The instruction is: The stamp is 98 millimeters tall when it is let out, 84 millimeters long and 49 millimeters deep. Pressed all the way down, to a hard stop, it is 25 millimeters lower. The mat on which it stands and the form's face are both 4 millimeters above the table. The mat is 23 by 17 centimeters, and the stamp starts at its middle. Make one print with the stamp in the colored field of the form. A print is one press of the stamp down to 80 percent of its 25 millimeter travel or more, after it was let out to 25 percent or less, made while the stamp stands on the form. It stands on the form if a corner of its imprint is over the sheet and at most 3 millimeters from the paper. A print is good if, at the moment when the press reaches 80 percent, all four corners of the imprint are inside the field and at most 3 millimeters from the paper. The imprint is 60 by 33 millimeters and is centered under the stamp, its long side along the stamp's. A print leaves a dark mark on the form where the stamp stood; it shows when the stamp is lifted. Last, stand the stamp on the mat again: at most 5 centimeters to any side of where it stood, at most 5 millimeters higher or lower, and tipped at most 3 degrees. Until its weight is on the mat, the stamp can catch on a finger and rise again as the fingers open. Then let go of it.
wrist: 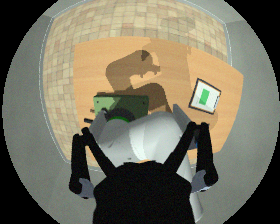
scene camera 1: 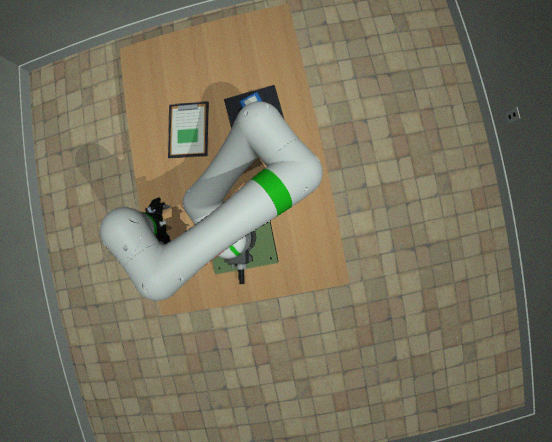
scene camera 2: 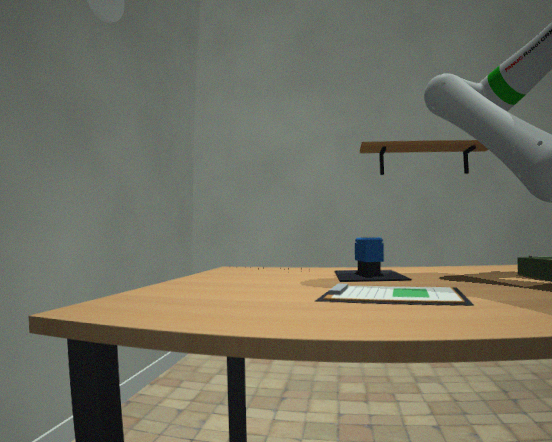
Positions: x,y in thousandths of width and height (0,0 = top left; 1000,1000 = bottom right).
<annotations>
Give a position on a form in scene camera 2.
740,669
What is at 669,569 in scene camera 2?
A stamp.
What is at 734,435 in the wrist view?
A form.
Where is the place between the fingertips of my gripper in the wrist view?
At 495,507
</annotations>
